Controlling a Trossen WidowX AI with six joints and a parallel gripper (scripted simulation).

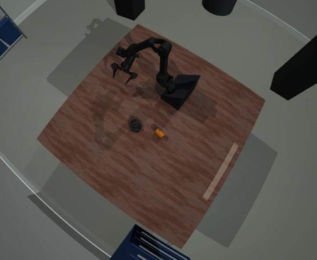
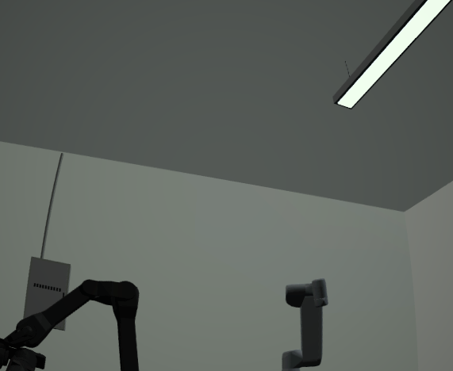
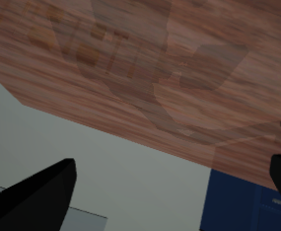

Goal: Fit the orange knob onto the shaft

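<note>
Right now the orange knob is 160 mm ahead of my gripper tip, 400 mm to the left of it and 110 mm below it. Also, from my gripper tip: round pedestal (190 mm ahead, 230 mm to the left, 100 mm below).
</note>
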